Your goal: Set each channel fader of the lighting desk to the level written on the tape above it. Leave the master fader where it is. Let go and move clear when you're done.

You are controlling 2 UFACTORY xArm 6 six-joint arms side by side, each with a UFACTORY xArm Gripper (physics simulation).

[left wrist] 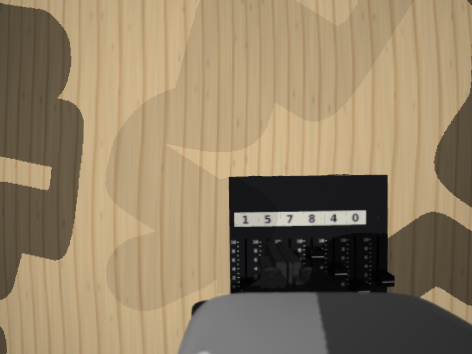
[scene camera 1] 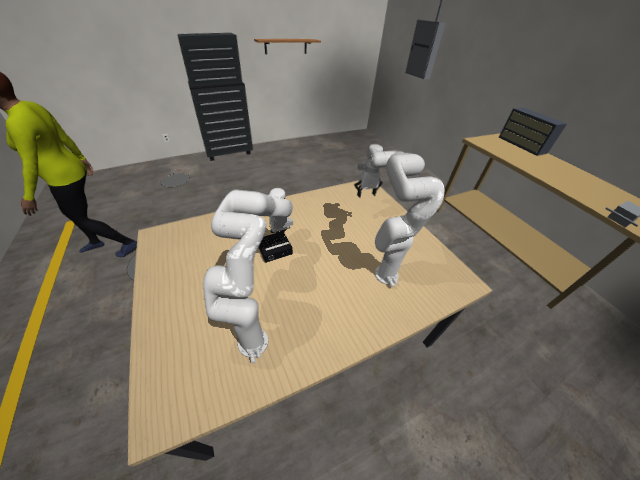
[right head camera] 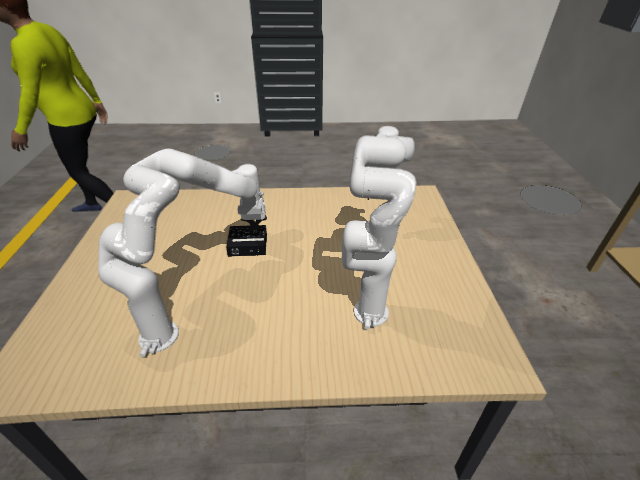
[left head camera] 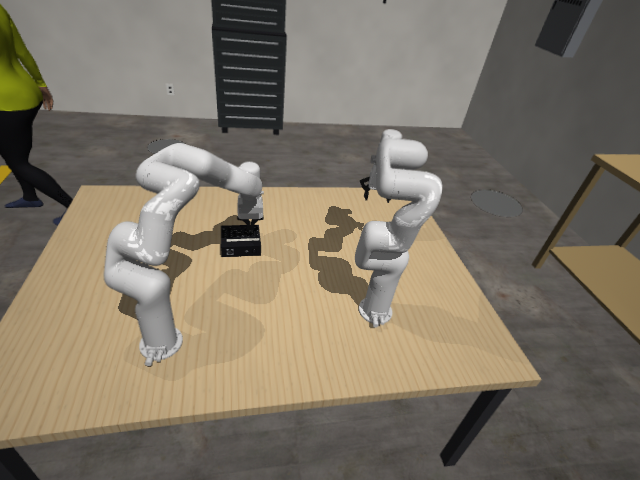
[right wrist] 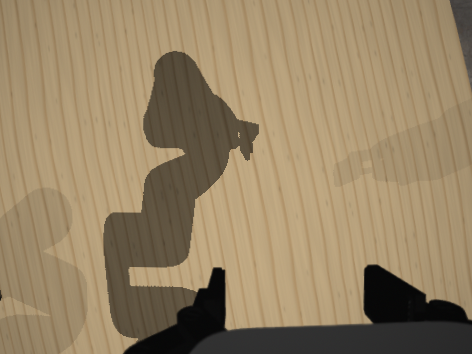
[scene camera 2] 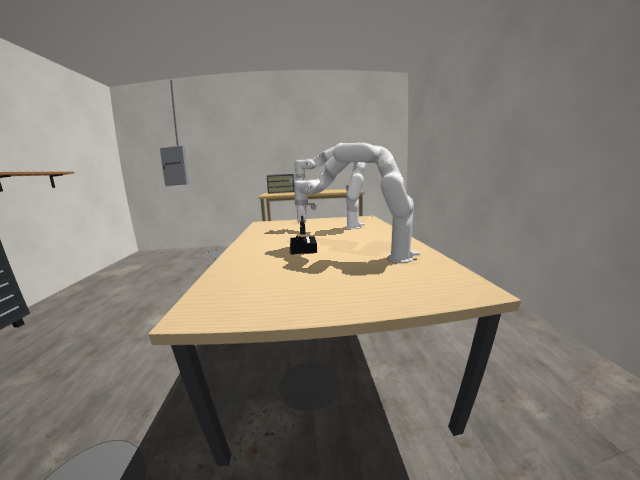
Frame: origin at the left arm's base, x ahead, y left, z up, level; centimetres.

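Seen in the pictures: left gripper, between the fingertips: [left wrist: 274, 258] [scene camera 1: 281, 237] [right head camera: 255, 230] [left head camera: 250, 230] [scene camera 2: 302, 234]; right gripper, between the fingertips: [scene camera 1: 366, 195] [right head camera: 379, 199] [left head camera: 376, 200] [right wrist: 294, 290]; left arm's base, origin of its link: [scene camera 1: 253, 342] [right head camera: 159, 336] [left head camera: 161, 343] [scene camera 2: 400, 258]; right arm's base, origin of its link: [scene camera 1: 386, 274] [right head camera: 371, 312] [left head camera: 375, 311] [scene camera 2: 352, 227].
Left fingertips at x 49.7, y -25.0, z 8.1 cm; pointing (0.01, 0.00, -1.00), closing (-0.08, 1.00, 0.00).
Observation:
Offsets run from my left fingertips to a thing's top centre. Level surfaces: height alone.
The black lighting desk {dx -0.2, dy +4.1, dz -1.3 cm} [left head camera: 240, 246] [right head camera: 247, 246] [scene camera 1: 277, 251] [scene camera 2: 303, 245] [left wrist: 310, 192] stands on the table. In the left wrist view its white tape {dx -3.1, dy +2.9, dz -2.6 cm} [left wrist: 300, 218] reads 1, 5, 7, 8, 4, 0. The first cap sits low, the fourth cap {dx +0.1, dy +4.4, dz -1.3 cm} [left wrist: 318, 257] high, the fifth cap {dx +1.5, dy +6.7, dz -1.3 cm} [left wrist: 341, 273] lower, the sixth at the bottom; the master cap {dx +1.9, dy +11.3, dz -1.3 cm} [left wrist: 385, 279] is at the right. The second and third caps are hidden by my fingers. My left gripper [left head camera: 250, 222] [scene camera 2: 302, 234] [left wrist: 274, 258] is shut, closely above the desk. My right gripper [scene camera 1: 367, 193] [right wrist: 294, 290] is open and empty, high above the table.
The wooden table {dz -8.1 cm} [left head camera: 310, 372] carries both arm bases. A dark drawer cabinet [left head camera: 251, 77] stands by the wall. A person in a yellow-green top [right head camera: 56, 77] is at the left beyond the table. A side bench [scene camera 1: 547, 170] stands at the right.

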